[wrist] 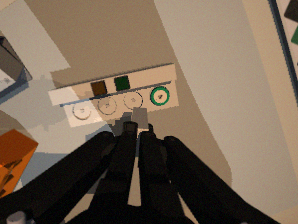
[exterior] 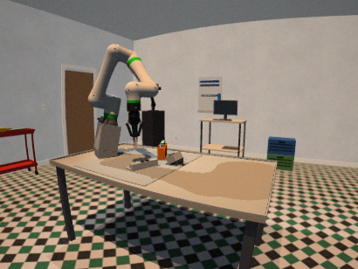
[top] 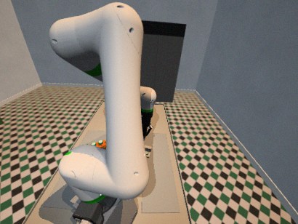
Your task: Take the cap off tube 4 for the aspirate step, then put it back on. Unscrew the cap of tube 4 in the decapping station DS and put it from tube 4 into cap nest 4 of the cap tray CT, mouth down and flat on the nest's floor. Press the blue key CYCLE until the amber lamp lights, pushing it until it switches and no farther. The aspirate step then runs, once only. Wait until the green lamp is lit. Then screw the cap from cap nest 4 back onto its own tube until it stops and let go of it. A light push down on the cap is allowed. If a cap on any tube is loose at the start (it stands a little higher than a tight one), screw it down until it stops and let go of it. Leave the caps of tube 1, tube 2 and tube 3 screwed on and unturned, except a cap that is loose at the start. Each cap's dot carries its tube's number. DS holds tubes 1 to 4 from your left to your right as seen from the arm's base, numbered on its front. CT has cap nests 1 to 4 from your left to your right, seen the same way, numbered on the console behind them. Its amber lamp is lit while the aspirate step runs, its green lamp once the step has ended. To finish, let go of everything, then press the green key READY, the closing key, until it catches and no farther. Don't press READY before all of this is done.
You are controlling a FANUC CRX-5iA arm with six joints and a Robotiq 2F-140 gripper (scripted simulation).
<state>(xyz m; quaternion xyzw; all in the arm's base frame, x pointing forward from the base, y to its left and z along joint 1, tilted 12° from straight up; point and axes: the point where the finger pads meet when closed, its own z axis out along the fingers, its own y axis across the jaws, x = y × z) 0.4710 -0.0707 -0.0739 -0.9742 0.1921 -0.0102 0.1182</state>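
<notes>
Right now my hand is 9 cm short of the blue key CYCLE, 28 cm to the right of it and 11 cm above it. The rest, counted from my hand: green key READY (10 cm ahead, 23 cm to the left, 11 cm below); key box (12 cm ahead, 26 cm to the left, 13 cm below).
</notes>
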